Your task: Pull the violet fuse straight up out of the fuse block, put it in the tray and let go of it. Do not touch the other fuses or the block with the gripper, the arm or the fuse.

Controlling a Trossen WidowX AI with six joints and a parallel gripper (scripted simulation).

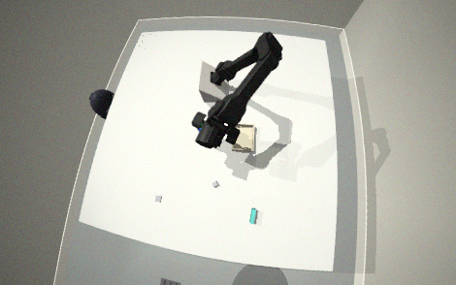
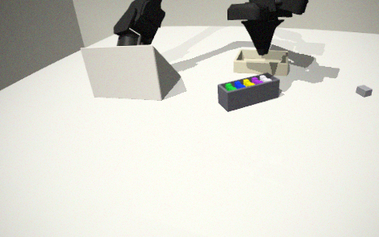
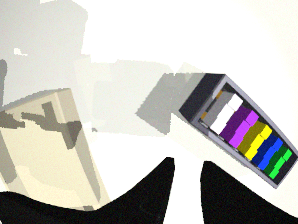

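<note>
Now: gripper tip 1 cm past the violet fuse, 5 cm to the left of it and 5 cm above it. The rest, counted from my gripper tip: small grey cube: 22 cm ahead, 1 cm to the right, 7 cm below; teal block: 35 cm ahead, 16 cm to the left, 6 cm below; beige tray: 13 cm to the left, 7 cm below.
</note>
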